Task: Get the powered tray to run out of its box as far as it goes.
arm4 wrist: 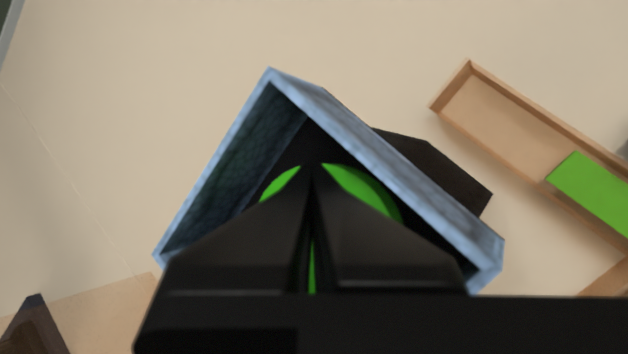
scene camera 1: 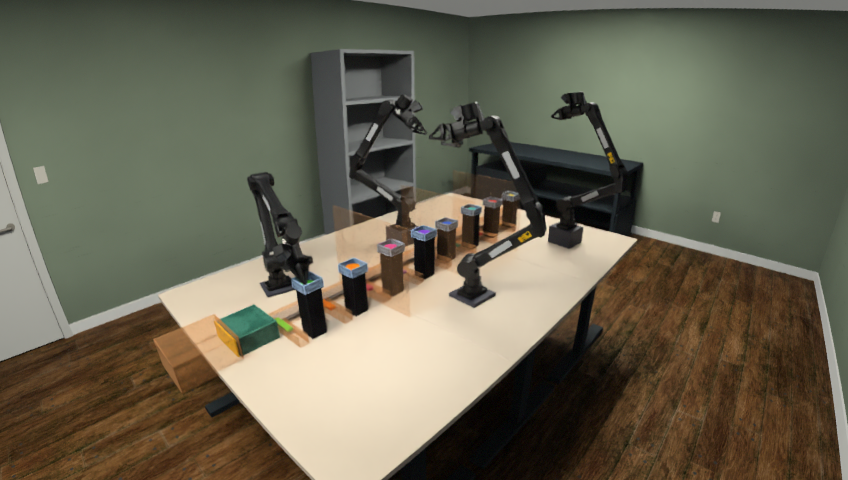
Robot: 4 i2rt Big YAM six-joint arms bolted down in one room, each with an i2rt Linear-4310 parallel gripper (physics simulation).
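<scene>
A teal box [scene camera 1: 249, 327] with a yellow panel [scene camera 1: 227, 337] on one side stands near the table's left end. Whether this panel is the tray's front I cannot tell. In the arm4 wrist view, arm4's gripper [arm4 wrist: 311, 172] is shut and empty, over a green button [arm4 wrist: 370, 192] [scene camera 1: 309, 281] inside a blue rim [arm4 wrist: 385, 162] [scene camera 1: 307, 288]. Its fingertips look in front of the button; contact is hidden. In scene camera 1, the leftmost arm's gripper [scene camera 1: 307, 274] is at this rim, on a black post [scene camera 1: 312, 315]. The opening of the other grippers is too small to tell.
A green block [arm4 wrist: 595, 187] [scene camera 1: 283, 324] lies in a tan channel [arm4 wrist: 500, 110] beside the post. Several more button posts stand in a row along the table. Clear orange panels [scene camera 1: 363, 231] stand upright among them. A brown box [scene camera 1: 184, 356] juts past the table's left edge.
</scene>
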